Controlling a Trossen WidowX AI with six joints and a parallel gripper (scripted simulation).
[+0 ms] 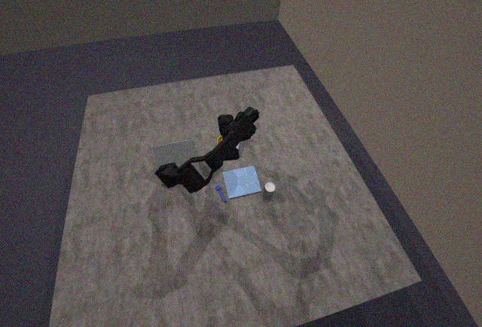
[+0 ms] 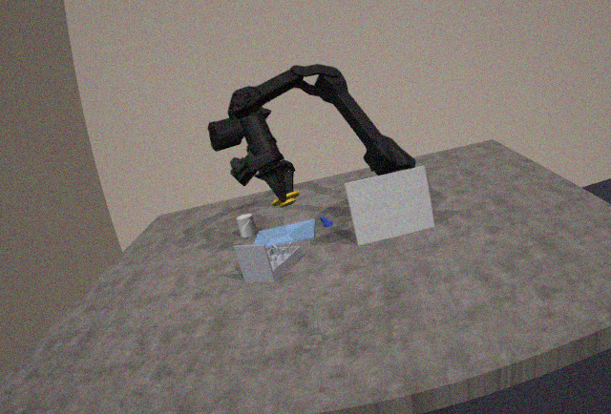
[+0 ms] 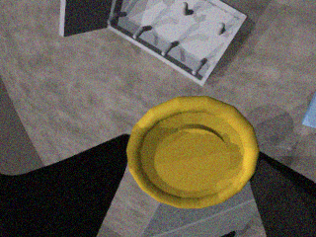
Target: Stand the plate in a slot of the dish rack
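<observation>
Right now the grey dish rack is 90 mm below my gripper tip, 60 mm to the left of it and 60 mm ahead of it. The rest, counted from my gripper tip: yellow plate 10 mm above; light blue mat 150 mm to the right, 110 mm below, 50 mm ahead; blue spoon 170 mm to the right, 110 mm below, 60 mm behind.
</observation>
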